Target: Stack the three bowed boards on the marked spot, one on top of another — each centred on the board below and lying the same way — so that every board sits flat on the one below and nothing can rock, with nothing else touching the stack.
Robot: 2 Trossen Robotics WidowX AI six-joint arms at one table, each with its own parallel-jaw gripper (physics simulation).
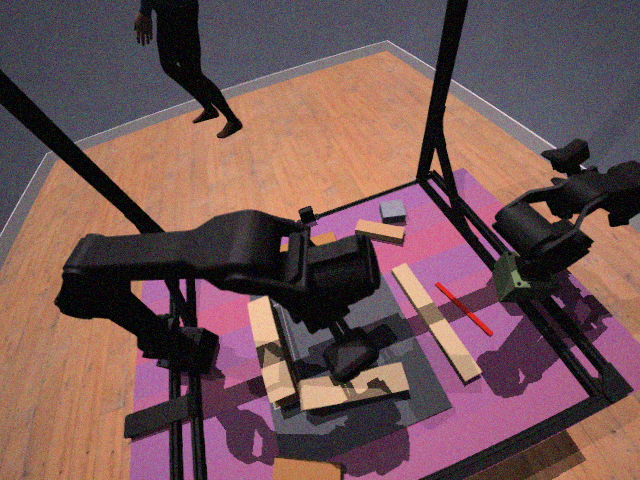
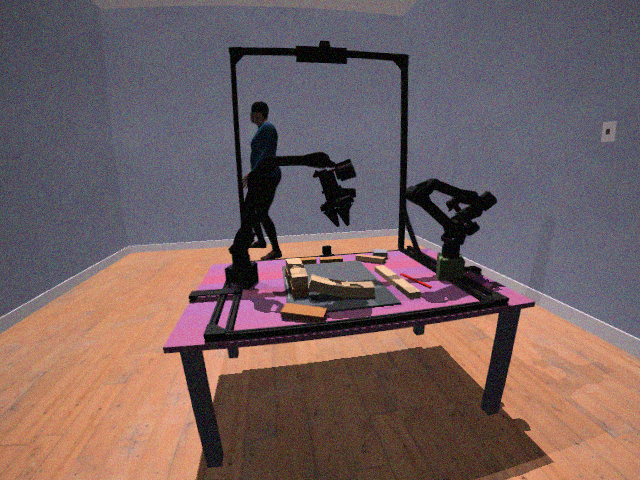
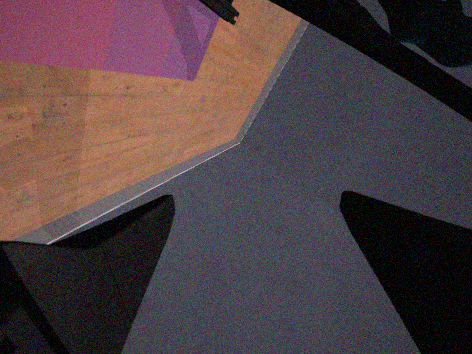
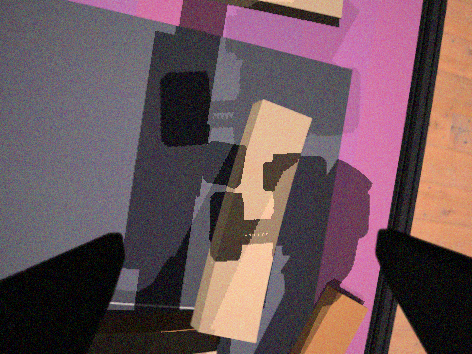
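Pixels of known places: left gripper, fingertip midpoint: (image 1: 547, 166) (image 3: 257, 201); right gripper, fingertip midpoint: (image 1: 346, 330) (image 2: 342, 226) (image 4: 250, 243); left arm's base at its link origin: (image 1: 531, 268) (image 2: 450, 256); right arm's base at its link origin: (image 1: 179, 346) (image 2: 241, 265).
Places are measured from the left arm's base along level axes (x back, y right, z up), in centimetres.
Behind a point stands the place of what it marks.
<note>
One pale bowed board (image 1: 320, 393) @[x -48.4, y -30.6, z -2.2 cm] (image 2: 336, 288) @[x -42.8, y -31.5, z -4.6 cm] (image 4: 277, 125) @[x -32.5, y -25.0, z -4.6 cm] lies at the front of the grey mat (image 1: 310, 423) @[x -50.9, y -36.6, z -8.6 cm] (image 4: 75, 100) @[x -41.8, y -7.1, z -8.6 cm], its ends curving up. A second pale board (image 1: 263, 320) @[x -64.0, y -16.7, z -0.1 cm] (image 2: 298, 273) @[x -57.3, y -30.4, z -0.4 cm] is at the mat's left side; what lies under it is unclear. A third, long pale board (image 1: 452, 346) @[x -19.0, y -17.6, z -7.0 cm] (image 2: 385, 273) @[x -27.1, y -6.2, z -7.0 cm] lies on the table right of the mat. The marked spot cannot be made out clearly. My right gripper (image 1: 368, 357) (image 2: 342, 224) @[x -42.3, y -21.6, z 16.0 cm] (image 4: 250, 243) @[x -42.3, y -21.6, z 16.0 cm] is open and empty, high above the front board. My left gripper (image 3: 257, 201) @[x 4.2, y 21.5, z 12.9 cm] is open and empty, with its arm folded at the right.
A red rod (image 1: 463, 308) @[x -14.5, y -7.4, z -8.7 cm] (image 2: 416, 280) @[x -14.1, y -7.9, z -8.6 cm] lies right of the long board. A grey block (image 1: 392, 210) @[x -31.8, y 23.1, z -5.7 cm] (image 2: 379, 253) @[x -31.7, y 20.7, z -6.2 cm] and a tan block (image 1: 379, 231) @[x -35.9, y 15.3, z -6.6 cm] (image 2: 371, 258) @[x -35.1, y 13.9, z -7.0 cm] lie at the back. An orange block (image 1: 307, 467) @[x -50.0, y -44.2, z -6.4 cm] (image 2: 303, 312) @[x -49.8, y -47.4, z -6.7 cm] (image 4: 330, 325) @[x -47.2, y -44.4, z -6.6 cm] lies at the front. A person (image 2: 264, 142) stands behind the table.
</note>
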